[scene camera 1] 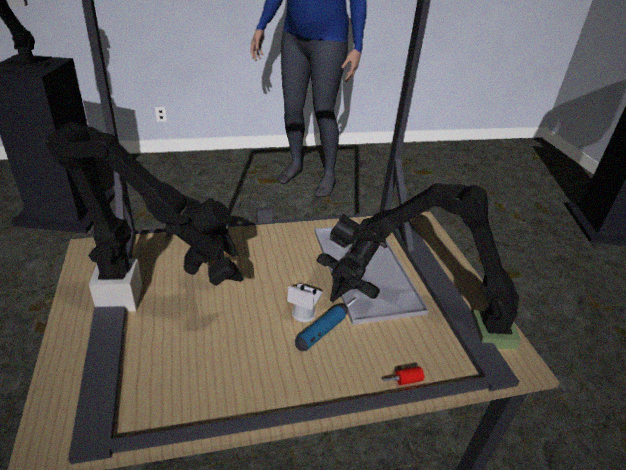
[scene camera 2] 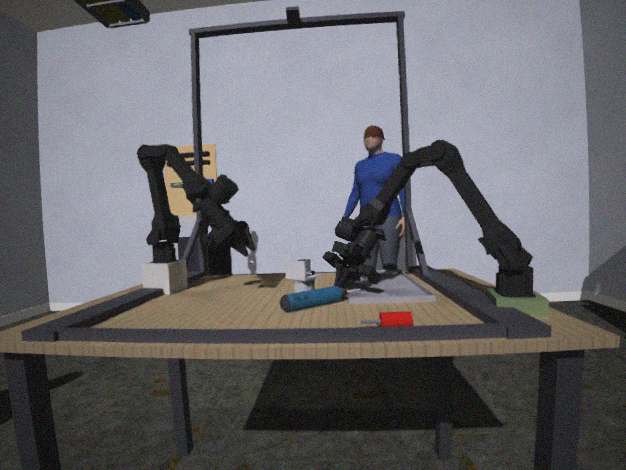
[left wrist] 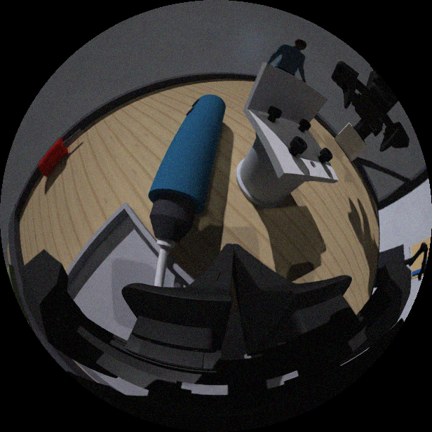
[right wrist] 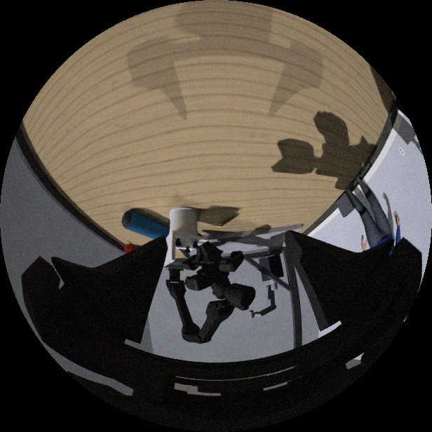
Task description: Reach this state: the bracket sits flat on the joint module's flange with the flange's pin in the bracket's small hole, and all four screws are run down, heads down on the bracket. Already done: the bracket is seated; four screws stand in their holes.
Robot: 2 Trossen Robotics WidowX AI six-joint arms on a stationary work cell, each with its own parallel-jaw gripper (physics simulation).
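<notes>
The white bracket sits on the white joint module. Several black screws stand in its plate, heads above the surface, including one screw near the front. The pin is not clear. The blue power screwdriver lies beside the module, its bit pointing toward the tray. My left gripper is shut and empty, above the bit end; its finger hides the bit's tip in the left wrist view. My right gripper is open and empty, raised left of the module.
A grey tray lies under and behind the left gripper. A red screwdriver lies near the front edge at the right. Dark frame rails border the table. A person stands behind the table.
</notes>
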